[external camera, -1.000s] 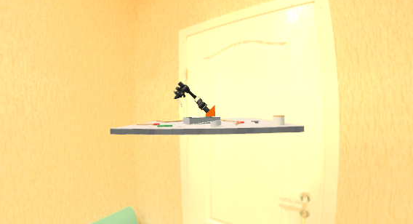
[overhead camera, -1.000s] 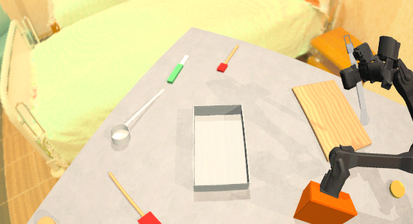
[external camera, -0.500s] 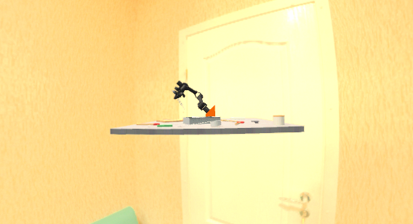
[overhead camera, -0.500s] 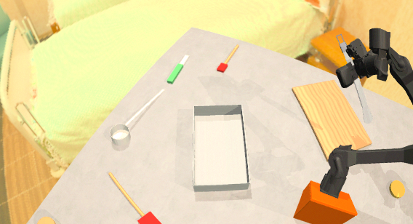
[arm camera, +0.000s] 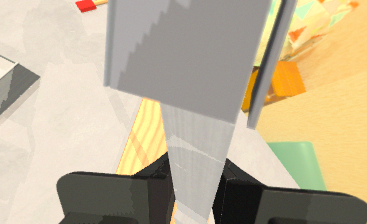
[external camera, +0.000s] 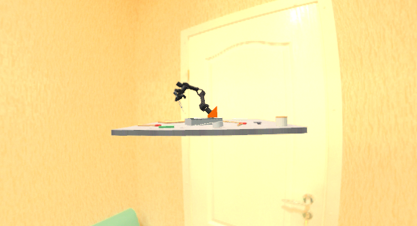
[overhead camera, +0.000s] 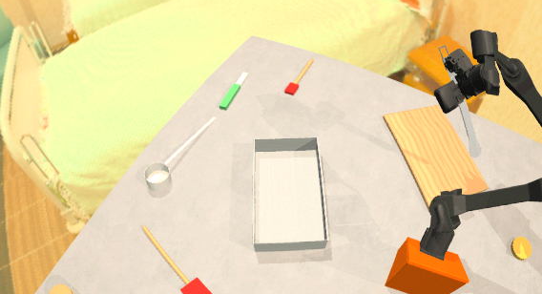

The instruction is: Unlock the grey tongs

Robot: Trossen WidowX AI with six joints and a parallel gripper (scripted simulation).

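My gripper tip is 30 mm past the wooden board and 230 mm above it. From my gripper tip the other things lie so: roasting tin: 290 mm ahead, 360 mm to the left, 210 mm below.
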